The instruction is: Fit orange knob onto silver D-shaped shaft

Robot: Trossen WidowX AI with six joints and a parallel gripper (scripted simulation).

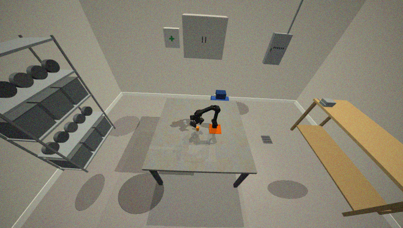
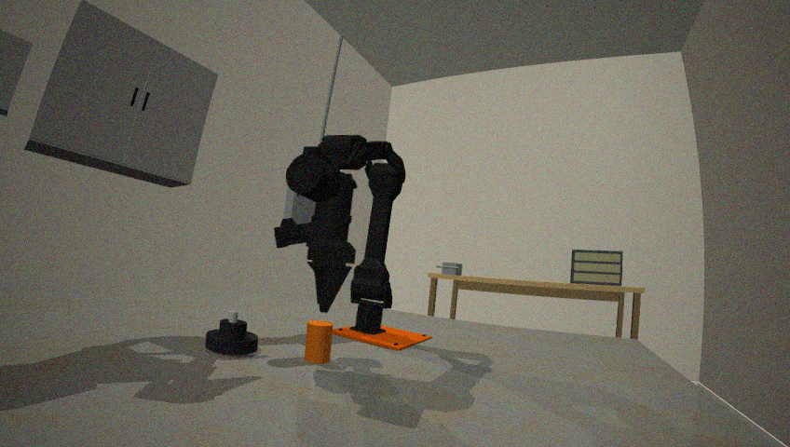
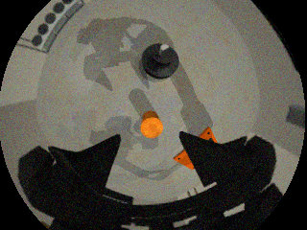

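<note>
Right now my gripper tip is 40 mm above the orange knob. Round my gripper tip: round pedestal 120 mm to the right, 70 mm ahead, 50 mm below.
</note>
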